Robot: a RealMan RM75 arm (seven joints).
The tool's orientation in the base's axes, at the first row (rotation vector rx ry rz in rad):
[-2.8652, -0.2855, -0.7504]
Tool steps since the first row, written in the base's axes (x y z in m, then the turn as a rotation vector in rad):
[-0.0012, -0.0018, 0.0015, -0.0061, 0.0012, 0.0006]
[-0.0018, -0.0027, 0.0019, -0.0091, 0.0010, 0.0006]
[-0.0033, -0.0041, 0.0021, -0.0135, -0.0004, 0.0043]
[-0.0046, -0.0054, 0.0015, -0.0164, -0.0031, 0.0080]
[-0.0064, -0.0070, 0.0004, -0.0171, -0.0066, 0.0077]
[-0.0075, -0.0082, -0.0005, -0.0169, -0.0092, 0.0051]
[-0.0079, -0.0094, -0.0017, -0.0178, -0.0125, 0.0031]
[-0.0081, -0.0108, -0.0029, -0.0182, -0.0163, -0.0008]
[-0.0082, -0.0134, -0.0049, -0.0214, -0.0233, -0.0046]
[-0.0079, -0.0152, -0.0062, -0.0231, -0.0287, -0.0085]
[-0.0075, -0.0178, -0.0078, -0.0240, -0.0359, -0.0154]
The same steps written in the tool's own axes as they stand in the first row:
[-0.0005, 0.0013, -0.0022, -0.0047, -0.0026, -0.0031]
[-0.0010, 0.0020, -0.0030, -0.0073, -0.0031, -0.0046]
[-0.0024, 0.0030, -0.0042, -0.0095, -0.0031, -0.0101]
[-0.0040, 0.0040, -0.0046, -0.0105, -0.0016, -0.0152]
[-0.0063, 0.0053, -0.0048, -0.0117, 0.0017, -0.0160]
[-0.0078, 0.0063, -0.0048, -0.0132, 0.0045, -0.0142]
[-0.0089, 0.0075, -0.0042, -0.0155, 0.0077, -0.0136]
[-0.0099, 0.0090, -0.0035, -0.0183, 0.0118, -0.0112]
[-0.0114, 0.0117, -0.0024, -0.0239, 0.0182, -0.0109]
[-0.0120, 0.0136, -0.0015, -0.0281, 0.0235, -0.0094]
[-0.0128, 0.0164, -0.0005, -0.0333, 0.0311, -0.0054]

